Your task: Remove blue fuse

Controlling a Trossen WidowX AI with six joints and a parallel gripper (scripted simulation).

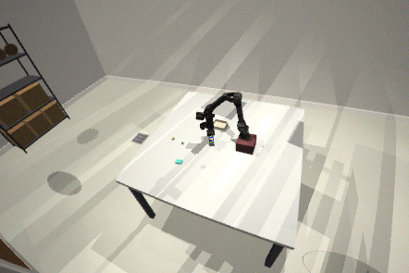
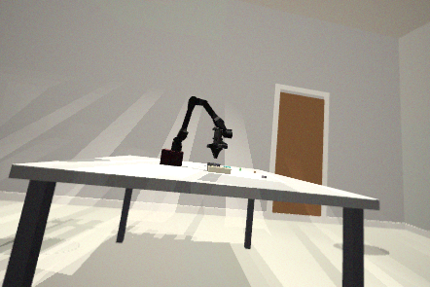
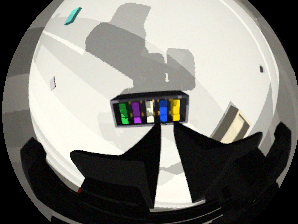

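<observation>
Now: the blue fuse 50 mm below my gripper tip. Also, from my gripper tip: tan tray: 200 mm to the right, 70 mm below.
</observation>
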